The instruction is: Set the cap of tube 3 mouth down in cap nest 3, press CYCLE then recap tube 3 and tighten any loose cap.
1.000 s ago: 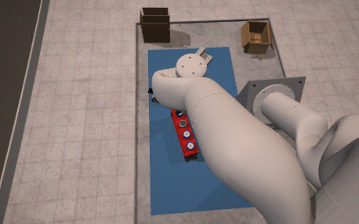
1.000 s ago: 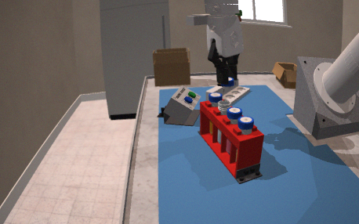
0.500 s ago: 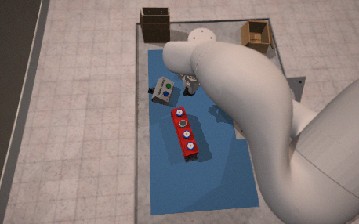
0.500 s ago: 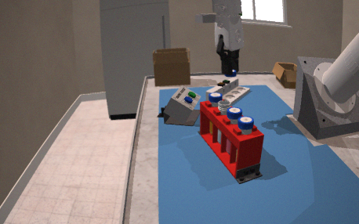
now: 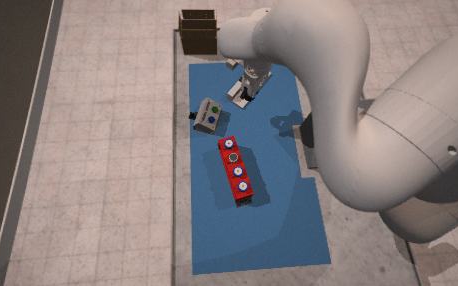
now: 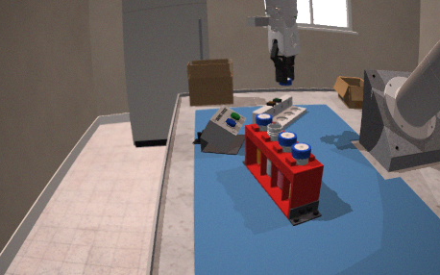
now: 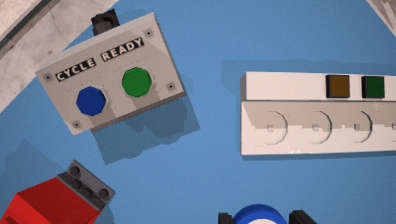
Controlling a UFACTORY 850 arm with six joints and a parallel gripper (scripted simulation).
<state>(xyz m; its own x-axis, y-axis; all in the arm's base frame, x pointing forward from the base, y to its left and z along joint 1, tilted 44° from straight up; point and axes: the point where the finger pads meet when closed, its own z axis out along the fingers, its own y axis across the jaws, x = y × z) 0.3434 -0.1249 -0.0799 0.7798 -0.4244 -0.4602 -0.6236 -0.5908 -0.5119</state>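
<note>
Now: the blue key 150 mm ahead of my hand, 110 mm below it and 50 mm to the left of it. From my hand the other things lie so: blue cap (20 mm below); green key (130 mm ahead, 110 mm below, 10 mm to the left); grey key housing (150 mm ahead, 120 mm below, 30 mm to the left).
</note>
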